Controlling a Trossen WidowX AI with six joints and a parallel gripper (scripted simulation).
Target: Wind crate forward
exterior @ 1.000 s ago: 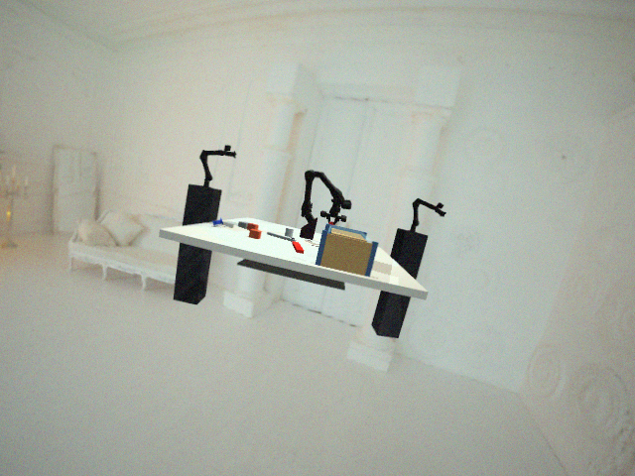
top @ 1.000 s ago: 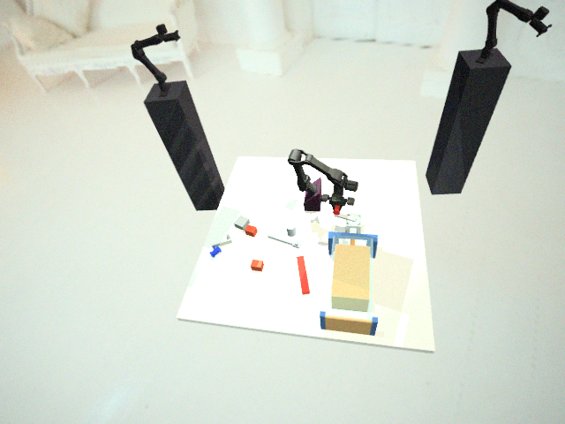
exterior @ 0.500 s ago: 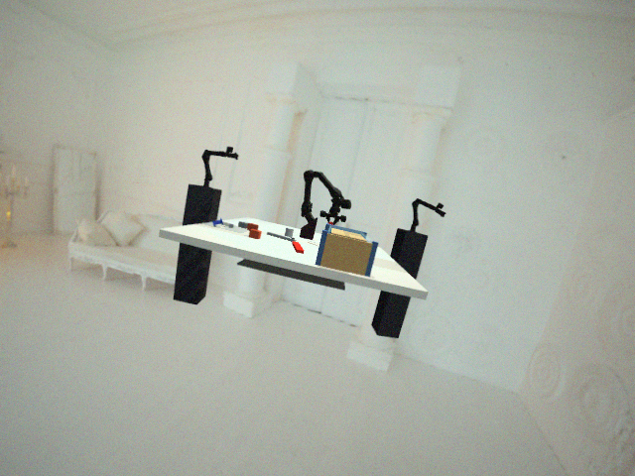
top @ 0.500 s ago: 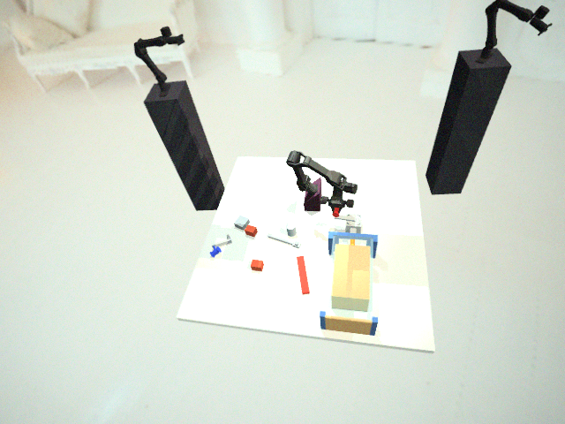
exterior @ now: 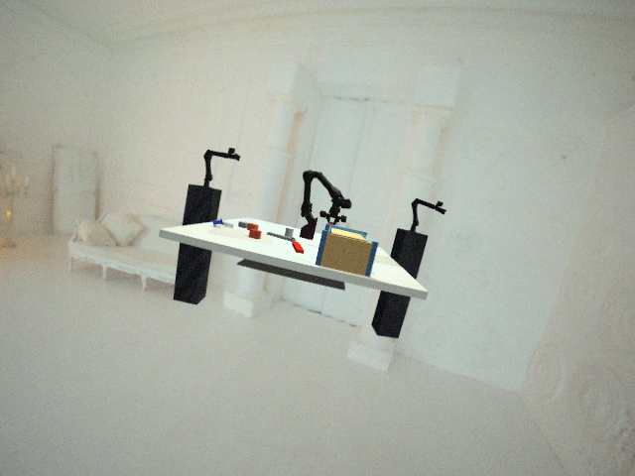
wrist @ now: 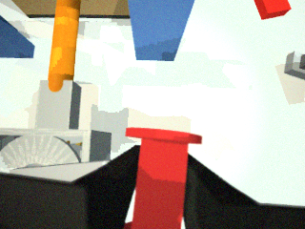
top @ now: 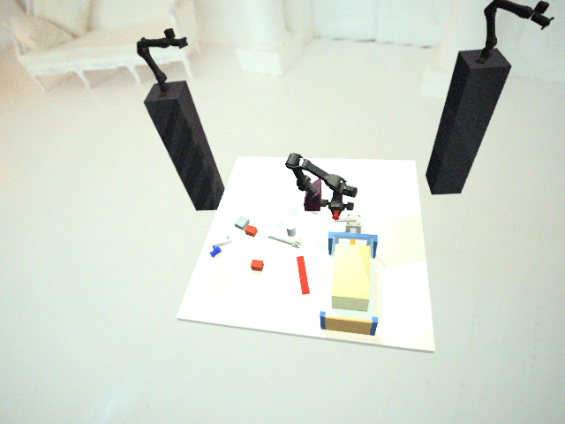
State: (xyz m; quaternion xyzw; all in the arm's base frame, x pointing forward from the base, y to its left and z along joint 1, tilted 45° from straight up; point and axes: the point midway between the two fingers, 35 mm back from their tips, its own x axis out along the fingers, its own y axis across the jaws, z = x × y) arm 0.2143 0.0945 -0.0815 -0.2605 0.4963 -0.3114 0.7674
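Right now the red-knobbed winch handle is 4 cm to the left of my gripper tip, 3 cm below it and 2 cm behind it. The rest, counted from my gripper tip: red grip: 2 cm behind; then hand winch: 10 cm to the left, 10 cm below, 3 cm behind; then blue steel frame: 14 cm ahead, 8 cm to the left, 2 cm below.
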